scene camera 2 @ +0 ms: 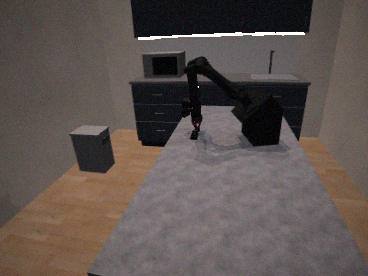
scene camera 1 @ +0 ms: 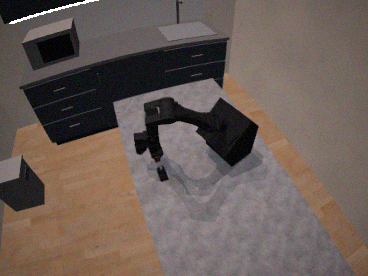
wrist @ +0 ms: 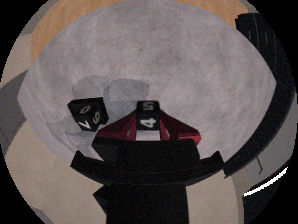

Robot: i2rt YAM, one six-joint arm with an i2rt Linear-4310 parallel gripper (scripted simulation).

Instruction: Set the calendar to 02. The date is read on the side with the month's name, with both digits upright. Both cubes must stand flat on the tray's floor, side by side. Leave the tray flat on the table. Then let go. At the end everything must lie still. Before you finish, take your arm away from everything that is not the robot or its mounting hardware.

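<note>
The wrist view shows the robot's gripper [wrist: 148,113] and, with it, a dark calendar cube [wrist: 148,114].
</note>
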